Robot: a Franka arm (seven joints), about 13 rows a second.
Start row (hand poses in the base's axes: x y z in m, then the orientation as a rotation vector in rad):
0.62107 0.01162 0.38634 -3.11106 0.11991 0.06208
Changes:
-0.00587 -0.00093 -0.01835 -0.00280 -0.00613 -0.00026
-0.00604 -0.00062 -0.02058 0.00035 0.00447 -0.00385
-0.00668 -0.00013 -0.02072 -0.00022 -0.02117 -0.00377
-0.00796 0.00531 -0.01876 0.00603 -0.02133 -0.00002
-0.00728 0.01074 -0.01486 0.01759 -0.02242 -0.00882
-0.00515 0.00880 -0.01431 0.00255 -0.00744 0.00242
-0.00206 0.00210 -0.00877 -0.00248 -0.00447 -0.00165
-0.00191 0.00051 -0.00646 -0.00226 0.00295 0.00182
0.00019 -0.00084 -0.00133 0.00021 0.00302 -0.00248
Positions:
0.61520 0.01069 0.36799 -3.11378 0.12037 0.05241
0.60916 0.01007 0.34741 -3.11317 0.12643 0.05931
0.60248 0.00994 0.32669 -3.11269 0.13185 0.02626
0.59452 0.01525 0.30793 -3.10589 0.13108 -0.00653
0.58724 0.02599 0.29307 -3.08657 0.14342 -0.04019
0.58209 0.03479 0.27876 -3.08367 0.13931 -0.05135
0.58003 0.03689 0.26999 -3.08574 0.14170 -0.05853
0.57812 0.03740 0.26353 -3.08830 0.13905 -0.05410
0.57831 0.03656 0.26220 -3.08817 0.14300 -0.04952

